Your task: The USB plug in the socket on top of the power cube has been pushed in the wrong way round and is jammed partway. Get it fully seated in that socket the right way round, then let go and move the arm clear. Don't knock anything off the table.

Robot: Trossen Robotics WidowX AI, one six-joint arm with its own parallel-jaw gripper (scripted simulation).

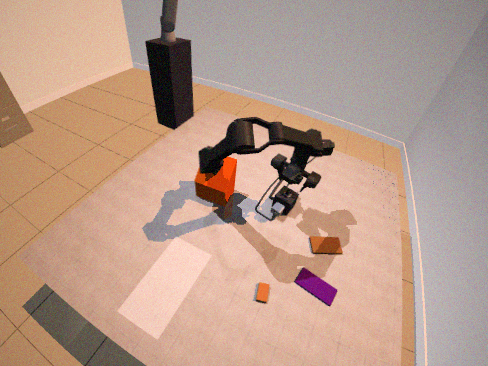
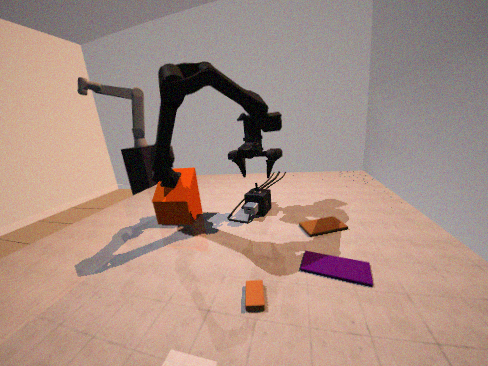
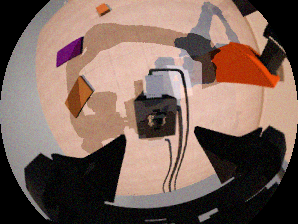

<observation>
my gripper: image 1; image 2; image 3 161,134
same spot on my gripper: (image 2: pixel 240 162) = (image 1: pixel 280 171)
</observation>
